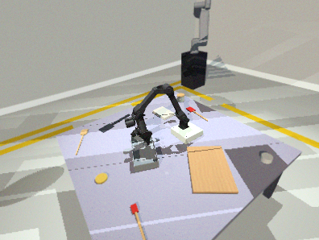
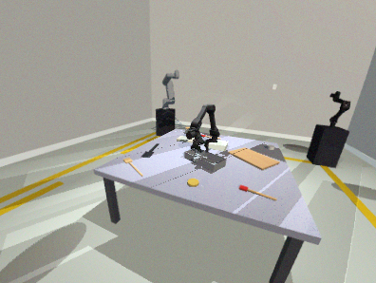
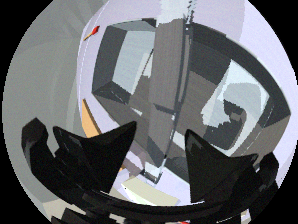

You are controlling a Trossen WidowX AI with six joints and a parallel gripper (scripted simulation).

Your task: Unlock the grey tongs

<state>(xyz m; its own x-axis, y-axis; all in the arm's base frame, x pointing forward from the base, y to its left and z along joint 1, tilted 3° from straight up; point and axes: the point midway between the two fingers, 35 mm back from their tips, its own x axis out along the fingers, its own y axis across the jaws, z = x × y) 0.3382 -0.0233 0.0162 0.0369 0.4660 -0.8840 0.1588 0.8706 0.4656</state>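
The roasting tin is 4 cm ahead of my gripper tip, 1 cm to the left of it and 3 cm below it. Round my gripper tip: yellow disc: 36 cm ahead, 3 cm to the left, 4 cm below; then black scraper: 5 cm ahead, 49 cm to the right, 5 cm below; then wooden board: 21 cm behind, 38 cm to the left, 4 cm below.
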